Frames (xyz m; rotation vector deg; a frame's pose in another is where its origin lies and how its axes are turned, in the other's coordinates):
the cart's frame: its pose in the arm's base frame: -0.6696 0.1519 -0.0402 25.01 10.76 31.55
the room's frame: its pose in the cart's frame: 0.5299 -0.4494 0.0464 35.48 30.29 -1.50
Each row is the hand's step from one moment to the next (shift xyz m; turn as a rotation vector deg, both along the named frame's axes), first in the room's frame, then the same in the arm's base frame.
Working: the room's frame: its pose in the arm's base frame: -0.0036 0.0799 -0.2304 50.52 50.68 32.59

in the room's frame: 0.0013 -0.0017 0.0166 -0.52 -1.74 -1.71
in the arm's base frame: 0.0149 -0.0068 0.0036 -1.59 -0.60 -1.82
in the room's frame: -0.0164 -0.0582 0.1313 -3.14 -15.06 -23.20
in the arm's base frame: 0.1067 -0.0975 0.0017 -20.17 -0.68 -19.18
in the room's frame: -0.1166 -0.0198 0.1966 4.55 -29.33 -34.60
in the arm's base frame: 0.1061 -0.1783 0.0979 -24.69 2.17 -38.26
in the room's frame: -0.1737 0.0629 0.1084 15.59 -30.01 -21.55
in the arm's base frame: -0.0048 -0.1400 0.1621 -7.77 4.54 -39.08
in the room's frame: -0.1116 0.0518 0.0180 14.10 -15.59 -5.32
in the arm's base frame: -0.0476 -0.0624 0.0964 4.10 4.35 -20.84
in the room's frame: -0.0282 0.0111 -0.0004 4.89 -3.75 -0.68
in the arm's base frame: -0.0161 -0.0148 0.0210 2.29 1.90 -5.44
